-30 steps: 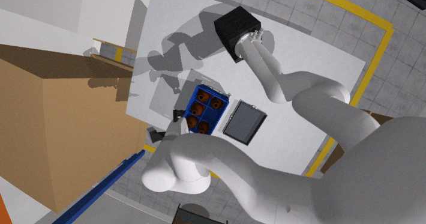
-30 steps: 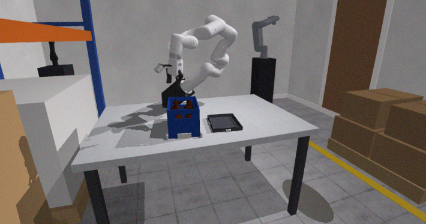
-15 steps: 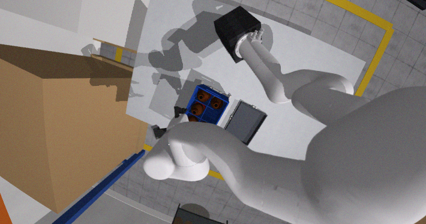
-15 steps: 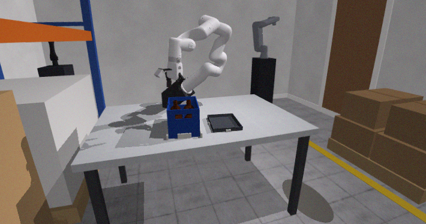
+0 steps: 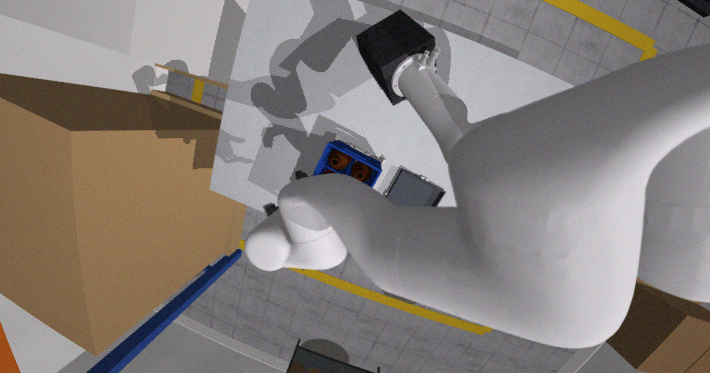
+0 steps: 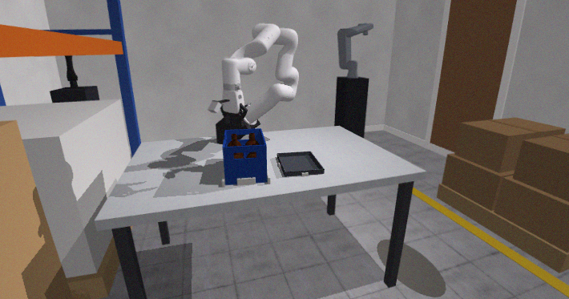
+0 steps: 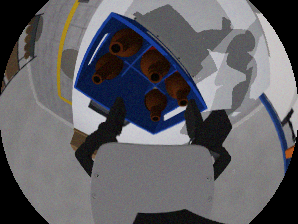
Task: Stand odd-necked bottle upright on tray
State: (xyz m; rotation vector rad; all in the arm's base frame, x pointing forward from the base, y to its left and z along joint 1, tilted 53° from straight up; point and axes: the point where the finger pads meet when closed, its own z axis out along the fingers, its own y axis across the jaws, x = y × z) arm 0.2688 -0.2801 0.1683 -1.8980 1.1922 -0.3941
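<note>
My gripper is now 40 mm to the right of the blue crate and 160 mm above it. Also, from my hand: dark tray (320 mm to the left, 230 mm below); then glass bottle (90 mm behind, 160 mm below).
</note>
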